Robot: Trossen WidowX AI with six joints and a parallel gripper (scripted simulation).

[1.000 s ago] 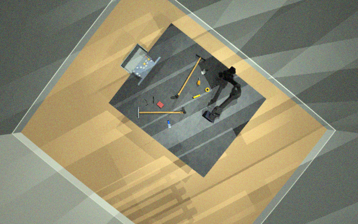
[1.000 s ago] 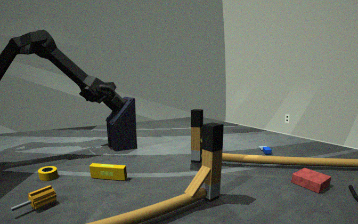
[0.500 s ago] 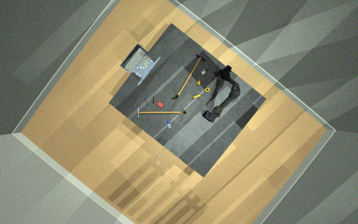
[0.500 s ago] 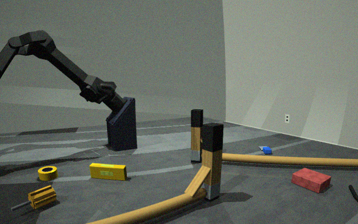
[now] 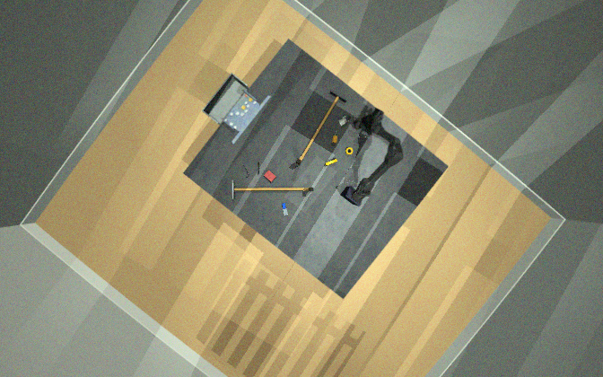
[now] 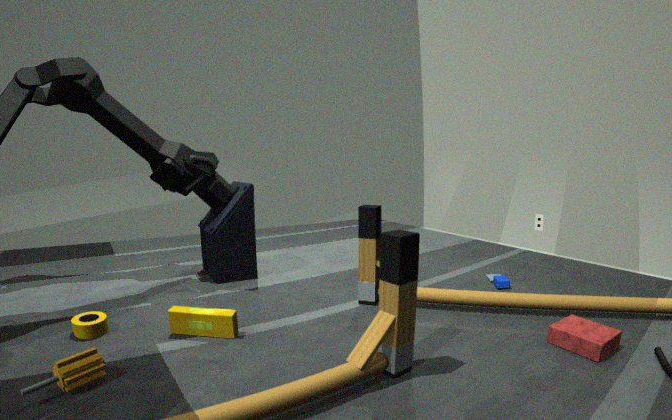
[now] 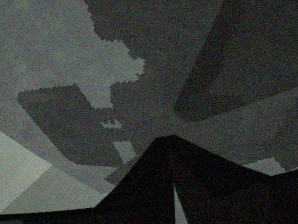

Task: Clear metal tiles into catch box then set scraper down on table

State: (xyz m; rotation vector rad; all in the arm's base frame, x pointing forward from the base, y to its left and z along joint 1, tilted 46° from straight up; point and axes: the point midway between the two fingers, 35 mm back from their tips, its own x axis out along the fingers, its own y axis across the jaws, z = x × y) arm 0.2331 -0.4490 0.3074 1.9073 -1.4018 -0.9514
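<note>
Right now the scraper is 24 cm ahead of my gripper tip, 28 cm to the left of it and 5 cm above it. The rest, counted from my gripper tip: yellow-handled screwdriver: 10 cm ahead, 26 cm to the left, 1 cm above; yellow tape ring: 4 cm behind, 28 cm to the left; yellow level: 3 cm ahead, 42 cm to the left, 1 cm above.
</note>
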